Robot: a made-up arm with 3 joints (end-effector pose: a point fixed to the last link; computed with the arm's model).
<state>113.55 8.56 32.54</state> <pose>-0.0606 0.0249 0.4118 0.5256 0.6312 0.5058 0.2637</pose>
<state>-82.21 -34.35 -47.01</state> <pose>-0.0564 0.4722 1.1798 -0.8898 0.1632 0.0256 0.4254</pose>
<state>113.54 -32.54 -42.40</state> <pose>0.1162 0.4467 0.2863 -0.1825 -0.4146 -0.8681 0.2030</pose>
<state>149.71 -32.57 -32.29</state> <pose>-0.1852 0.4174 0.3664 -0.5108 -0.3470 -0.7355 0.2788</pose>
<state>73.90 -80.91 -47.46</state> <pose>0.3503 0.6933 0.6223 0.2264 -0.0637 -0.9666 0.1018</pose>
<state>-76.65 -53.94 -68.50</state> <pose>-0.0463 0.6326 1.0667 -0.9320 0.2183 -0.1224 0.2621</pose>
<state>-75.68 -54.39 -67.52</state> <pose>-0.0413 0.6323 1.0698 -0.9357 0.2165 -0.1071 0.2569</pose>
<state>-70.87 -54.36 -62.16</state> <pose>-0.0105 0.6206 1.0963 -0.9445 0.2128 -0.0235 0.2491</pose>
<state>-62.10 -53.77 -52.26</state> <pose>0.0600 0.5962 1.1366 -0.9399 0.2053 0.1309 0.2396</pose>
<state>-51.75 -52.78 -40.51</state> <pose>0.1614 0.5654 1.1608 -0.9015 0.1938 0.3093 0.2325</pose>
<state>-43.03 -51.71 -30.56</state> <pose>0.2556 0.5384 1.1561 -0.8426 0.1822 0.4514 0.2302</pose>
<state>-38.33 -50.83 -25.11</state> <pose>0.3078 0.5220 1.1434 -0.8006 0.1756 0.5237 0.2323</pose>
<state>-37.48 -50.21 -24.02</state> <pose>0.3186 0.5159 1.1411 -0.7907 0.1752 0.5368 0.2364</pose>
